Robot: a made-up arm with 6 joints. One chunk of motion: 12 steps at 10 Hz.
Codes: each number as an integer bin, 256 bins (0 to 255) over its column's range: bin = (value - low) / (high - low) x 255, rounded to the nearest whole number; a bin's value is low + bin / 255 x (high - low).
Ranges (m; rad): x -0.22..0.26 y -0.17..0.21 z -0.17..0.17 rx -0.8..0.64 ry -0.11..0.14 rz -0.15..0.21
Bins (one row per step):
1: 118 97 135 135 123 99
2: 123 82 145 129 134 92
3: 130 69 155 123 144 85
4: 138 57 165 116 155 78
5: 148 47 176 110 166 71
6: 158 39 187 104 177 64
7: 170 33 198 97 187 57
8: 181 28 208 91 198 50
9: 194 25 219 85 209 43
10: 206 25 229 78 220 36
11: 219 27 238 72 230 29
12: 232 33 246 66 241 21
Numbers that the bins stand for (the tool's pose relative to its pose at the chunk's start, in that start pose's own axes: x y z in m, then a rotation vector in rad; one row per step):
1: 0.0021 -0.0255 0.0100 -0.0376 0.0106 -0.0102
2: 0.0115 -0.0478 0.0233 -0.0715 0.0214 -0.0201
3: 0.0247 -0.0672 0.0367 -0.1054 0.0312 -0.0300
4: 0.0398 -0.0851 0.0500 -0.1449 0.0420 -0.0399
5: 0.0586 -0.1000 0.0647 -0.1788 0.0527 -0.0498
6: 0.0774 -0.1119 0.0793 -0.2127 0.0635 -0.0596
7: 0.1000 -0.1208 0.0940 -0.2522 0.0733 -0.0695
8: 0.1207 -0.1283 0.1073 -0.2861 0.0841 -0.0794
9: 0.1452 -0.1327 0.1220 -0.3200 0.0949 -0.0893
10: 0.1678 -0.1327 0.1353 -0.3595 0.1057 -0.0992
11: 0.1922 -0.1298 0.1473 -0.3934 0.1155 -0.1091
12: 0.2167 -0.1208 0.1580 -0.4273 0.1263 -0.1204

